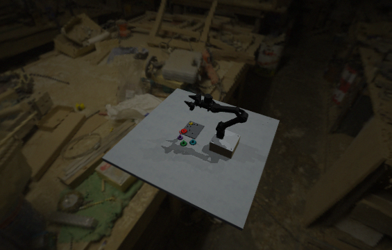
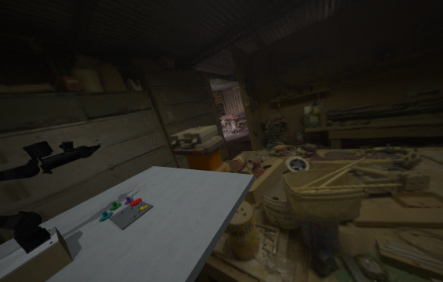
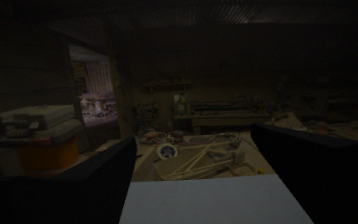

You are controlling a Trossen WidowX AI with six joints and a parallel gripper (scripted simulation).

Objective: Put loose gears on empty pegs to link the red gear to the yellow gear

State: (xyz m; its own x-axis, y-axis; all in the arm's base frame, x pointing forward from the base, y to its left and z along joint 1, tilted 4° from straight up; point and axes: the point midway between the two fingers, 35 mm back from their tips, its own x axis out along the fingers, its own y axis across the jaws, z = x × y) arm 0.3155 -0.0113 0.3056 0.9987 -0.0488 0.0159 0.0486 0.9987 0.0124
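Right now my gripper tip is 2 cm past the green gear, 12 cm to the right of it and 42 cm above it. From my gripper tip the other things lie so: purple gear: 4 cm ahead, 6 cm to the left, 42 cm below; red gear: 4 cm ahead, 3 cm to the right, 42 cm below; teal gear: 10 cm behind, 7 cm to the left, 42 cm below.
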